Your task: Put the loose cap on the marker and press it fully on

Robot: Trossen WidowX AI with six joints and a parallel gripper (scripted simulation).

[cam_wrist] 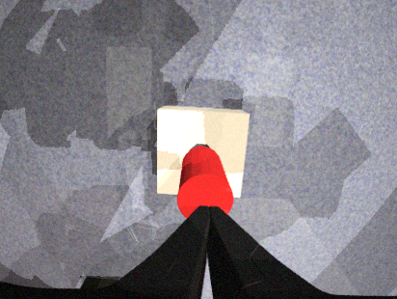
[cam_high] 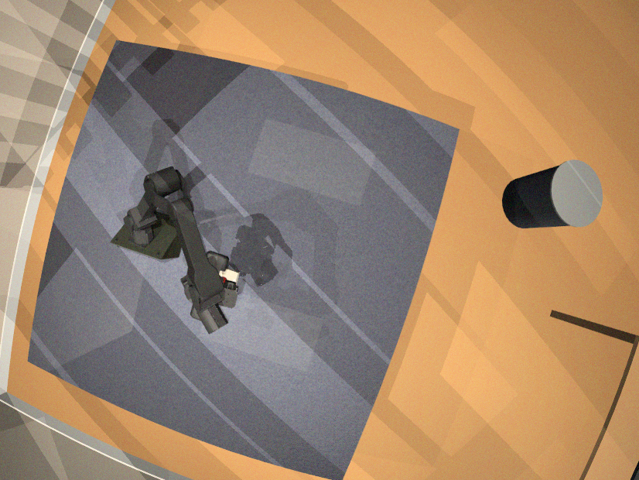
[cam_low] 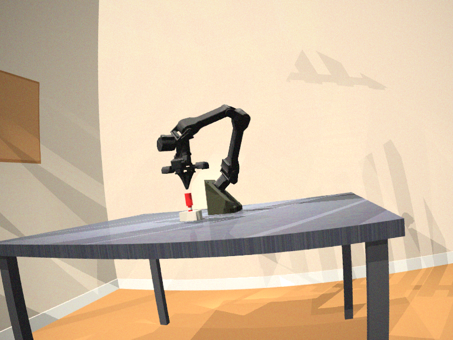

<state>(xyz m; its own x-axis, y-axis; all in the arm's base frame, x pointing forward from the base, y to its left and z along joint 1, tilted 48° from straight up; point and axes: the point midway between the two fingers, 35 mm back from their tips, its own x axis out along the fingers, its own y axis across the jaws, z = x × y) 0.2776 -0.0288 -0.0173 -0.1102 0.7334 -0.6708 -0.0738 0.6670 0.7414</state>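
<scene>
My gripper tip is now 11 cm above the holder block. From my gripper tip the other things lie so: red cap 4 cm below.
</scene>
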